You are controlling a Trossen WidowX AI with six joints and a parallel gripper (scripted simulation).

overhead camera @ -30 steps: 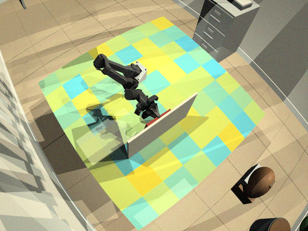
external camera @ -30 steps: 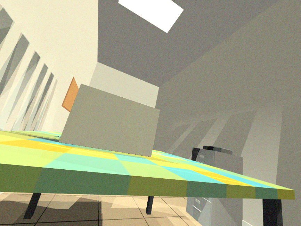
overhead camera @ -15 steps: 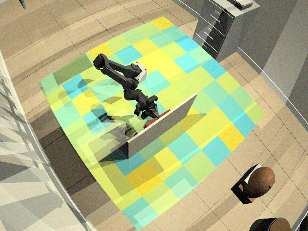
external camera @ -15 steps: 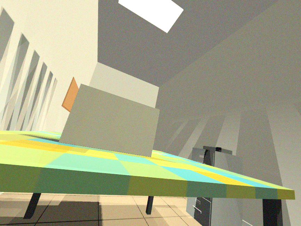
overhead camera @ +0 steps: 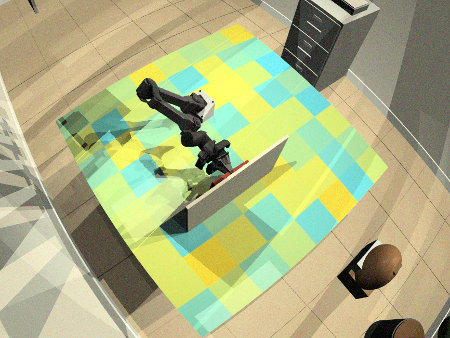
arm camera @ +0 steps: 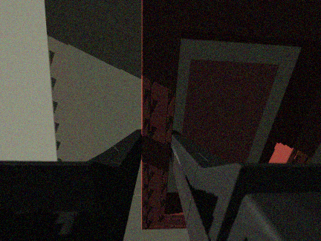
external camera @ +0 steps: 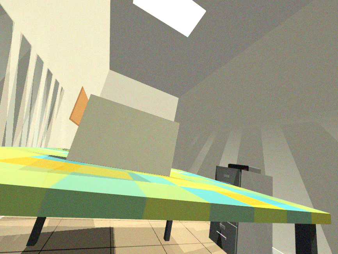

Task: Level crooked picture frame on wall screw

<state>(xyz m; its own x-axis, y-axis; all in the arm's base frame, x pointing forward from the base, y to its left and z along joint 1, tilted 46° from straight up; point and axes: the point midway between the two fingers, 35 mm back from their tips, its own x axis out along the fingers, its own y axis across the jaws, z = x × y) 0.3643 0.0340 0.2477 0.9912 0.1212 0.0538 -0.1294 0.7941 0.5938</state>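
Right now my gripper tip is 50 mm above the red picture frame and 10 mm short of it. Also, from my gripper tip: upright wall panel (70 mm below, 20 mm ahead, 10 mm to the left).
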